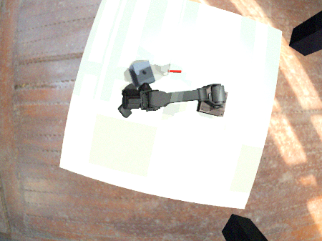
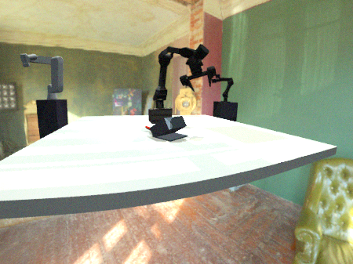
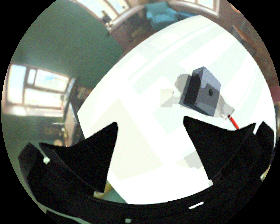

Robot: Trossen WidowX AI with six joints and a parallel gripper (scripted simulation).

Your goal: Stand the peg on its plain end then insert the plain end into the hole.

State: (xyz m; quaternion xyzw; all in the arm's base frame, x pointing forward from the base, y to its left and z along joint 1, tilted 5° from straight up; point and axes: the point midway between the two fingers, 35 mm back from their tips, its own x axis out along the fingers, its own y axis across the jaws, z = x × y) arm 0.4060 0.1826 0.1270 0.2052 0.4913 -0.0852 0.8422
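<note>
The red peg is 14 cm behind my gripper tip, 25 cm to the right of it and 23 cm below it. Round my gripper tip: sloped panel: 1 cm ahead, 16 cm to the right, 19 cm below.
</note>
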